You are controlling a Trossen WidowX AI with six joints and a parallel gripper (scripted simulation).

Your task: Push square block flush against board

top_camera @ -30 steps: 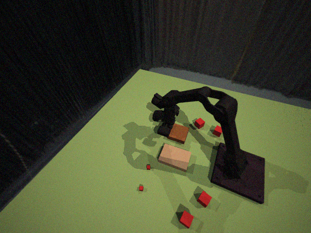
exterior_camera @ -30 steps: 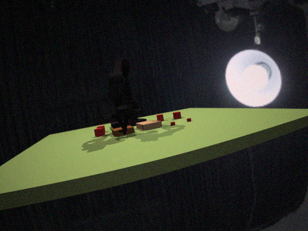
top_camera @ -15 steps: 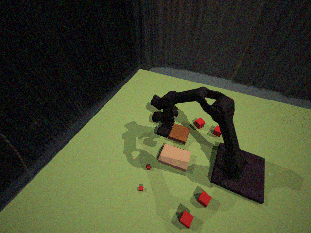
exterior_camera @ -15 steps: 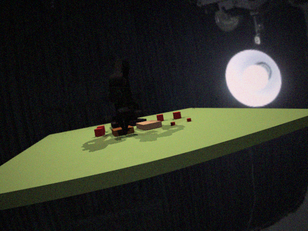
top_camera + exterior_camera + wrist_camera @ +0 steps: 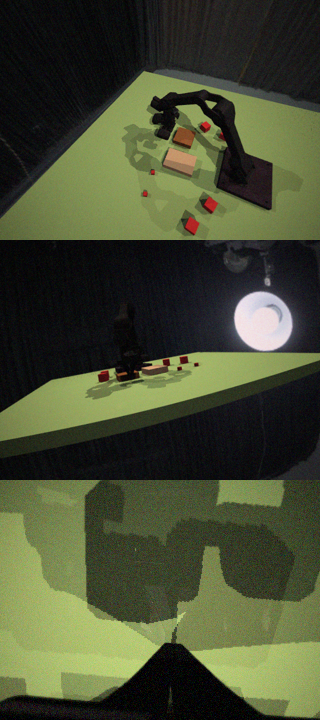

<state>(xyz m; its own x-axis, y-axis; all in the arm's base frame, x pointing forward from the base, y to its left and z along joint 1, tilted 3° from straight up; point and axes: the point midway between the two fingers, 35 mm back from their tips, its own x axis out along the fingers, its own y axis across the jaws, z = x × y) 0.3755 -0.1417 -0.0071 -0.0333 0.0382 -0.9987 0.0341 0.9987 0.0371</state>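
Now: the square block 90 mm behind my gripper tip and 10 mm above it. The rest, counted from my gripper tip: board: 150 mm to the left, 110 mm behind, 10 mm above.
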